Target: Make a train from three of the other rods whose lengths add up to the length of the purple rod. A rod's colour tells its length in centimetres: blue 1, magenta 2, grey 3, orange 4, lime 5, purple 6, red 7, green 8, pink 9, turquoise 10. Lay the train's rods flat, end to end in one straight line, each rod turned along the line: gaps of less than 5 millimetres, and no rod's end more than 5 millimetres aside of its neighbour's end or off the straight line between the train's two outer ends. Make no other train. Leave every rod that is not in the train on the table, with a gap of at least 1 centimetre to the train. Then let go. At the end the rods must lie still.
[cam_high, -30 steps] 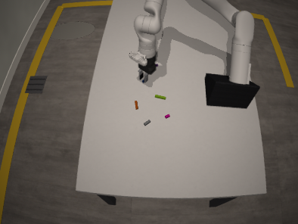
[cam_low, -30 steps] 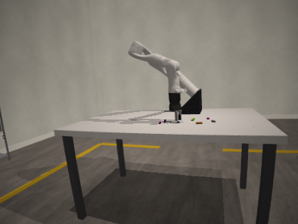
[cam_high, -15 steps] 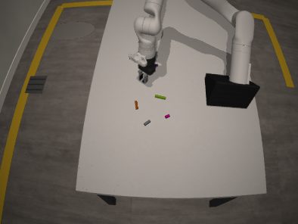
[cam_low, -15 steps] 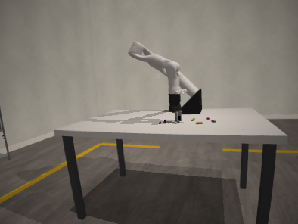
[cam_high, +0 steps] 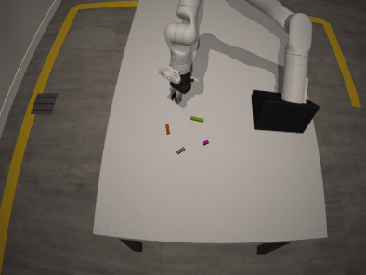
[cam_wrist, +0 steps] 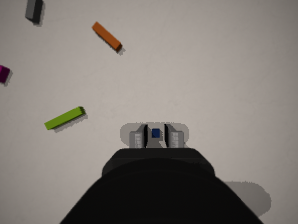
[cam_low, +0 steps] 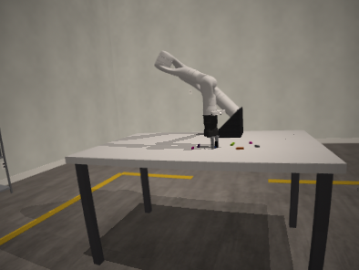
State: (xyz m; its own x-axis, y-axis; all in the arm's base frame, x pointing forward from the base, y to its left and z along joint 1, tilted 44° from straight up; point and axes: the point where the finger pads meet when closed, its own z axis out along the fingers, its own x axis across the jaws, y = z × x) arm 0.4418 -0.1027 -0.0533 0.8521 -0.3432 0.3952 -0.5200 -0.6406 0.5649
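Right now the small blue rod is 1 cm below my hand. The rest, counted from my hand: purple rod: 10 cm to the right, 3 cm behind, 1 cm below; lime rod: 9 cm behind, 8 cm to the left, 1 cm below; orange rod: 14 cm to the left, 1 cm below, 1 cm ahead.
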